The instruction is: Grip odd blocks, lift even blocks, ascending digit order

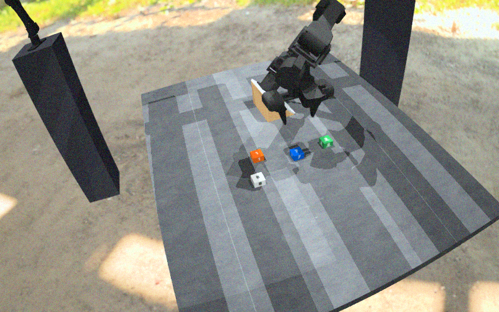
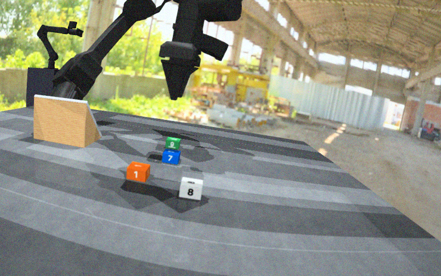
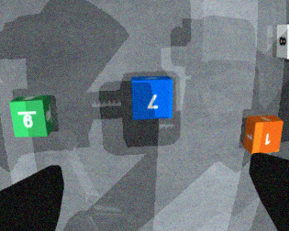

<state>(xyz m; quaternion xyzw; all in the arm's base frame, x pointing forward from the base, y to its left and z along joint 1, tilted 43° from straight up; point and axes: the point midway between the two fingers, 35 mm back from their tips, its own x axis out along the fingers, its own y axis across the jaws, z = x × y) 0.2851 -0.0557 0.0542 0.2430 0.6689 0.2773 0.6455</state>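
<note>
The orange block marked 1 lies 120 mm to the right of my gripper tip, 120 mm below it and 30 mm behind it. The rest, counted from my gripper tip: white block marked 8: 150 mm to the right, 120 mm below, 60 mm ahead; then blue block marked 7: 120 mm below, 10 mm to the right, 10 mm ahead; then green block: 120 mm below, 100 mm to the left, 10 mm behind.
</note>
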